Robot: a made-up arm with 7 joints. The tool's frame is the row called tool.
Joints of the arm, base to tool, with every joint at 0 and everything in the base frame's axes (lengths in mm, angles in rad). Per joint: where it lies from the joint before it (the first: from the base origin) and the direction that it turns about. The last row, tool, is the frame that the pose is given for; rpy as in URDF.
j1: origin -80 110 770 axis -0.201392 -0.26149 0.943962
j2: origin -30 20 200 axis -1 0 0
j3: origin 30 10 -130 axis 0 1 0
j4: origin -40 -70 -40 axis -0.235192 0.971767 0.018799
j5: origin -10 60 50 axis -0.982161 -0.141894 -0.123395
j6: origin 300 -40 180 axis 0.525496 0.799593 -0.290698
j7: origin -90 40 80 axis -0.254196 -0.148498 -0.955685
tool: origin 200 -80 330 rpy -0.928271 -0.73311 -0.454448
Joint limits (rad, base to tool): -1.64..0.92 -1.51..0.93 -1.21..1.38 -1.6..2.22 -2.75..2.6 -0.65..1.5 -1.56..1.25
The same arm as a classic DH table. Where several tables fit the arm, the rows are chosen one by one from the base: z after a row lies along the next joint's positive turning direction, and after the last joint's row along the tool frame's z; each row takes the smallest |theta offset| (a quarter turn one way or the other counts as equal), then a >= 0, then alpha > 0; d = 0 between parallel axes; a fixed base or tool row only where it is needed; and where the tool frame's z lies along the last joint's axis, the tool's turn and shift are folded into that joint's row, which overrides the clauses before.
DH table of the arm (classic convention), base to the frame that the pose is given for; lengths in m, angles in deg. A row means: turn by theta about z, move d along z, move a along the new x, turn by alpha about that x. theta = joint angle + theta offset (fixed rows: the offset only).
base (fixed): d 0.8796; theta offset -37.6; a -0.1305; alpha 19.27
j1: d 0.0752; theta offset -53.98; a -0.0727; alpha 78.38
j2: d -0.0385; theta offset -74.52; a 0.13; alpha 90
j3: d -0.2111; theta offset 4.57; a 0.0431; alpha -13.65
j4: d 0.218; theta offset -11.66; a -0.0479; alpha -84.79
j5: d -0.4239; theta offset 28.86; a -0.0894; alpha 126.42
j6: d -0.2091; theta offset -59.87; a -0.1058; alpha -88.54
j7: d -0.5124; theta offset -44.16; a 0.0874; alpha 123.8
tool (fixed): d -0.1789; theta offset -66.28; a 0; alpha 0
Joint limits (deg, base to tool): -93.97..52.71 -86.52..53.29 -69.33..79.07 -91.67..127.2 -157.56..148.97 -37.24..85.94 -89.38..71.62

